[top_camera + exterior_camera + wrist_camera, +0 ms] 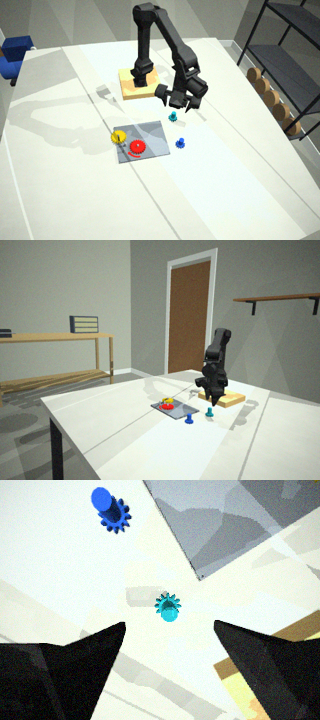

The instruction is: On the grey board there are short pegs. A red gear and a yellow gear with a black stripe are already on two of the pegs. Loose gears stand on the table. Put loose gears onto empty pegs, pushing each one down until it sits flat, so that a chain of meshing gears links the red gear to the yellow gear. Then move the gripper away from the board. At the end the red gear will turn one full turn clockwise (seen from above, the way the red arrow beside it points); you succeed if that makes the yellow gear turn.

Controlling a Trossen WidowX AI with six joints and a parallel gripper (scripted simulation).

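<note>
Right now the teal gear is 5 cm below my gripper tip. Also, from my gripper tip: blue gear (14 cm ahead, 5 cm below, 1 cm to the right); red gear (18 cm to the right, 13 cm ahead, 5 cm below); red arrow (21 cm to the right, 16 cm ahead, 6 cm below).
</note>
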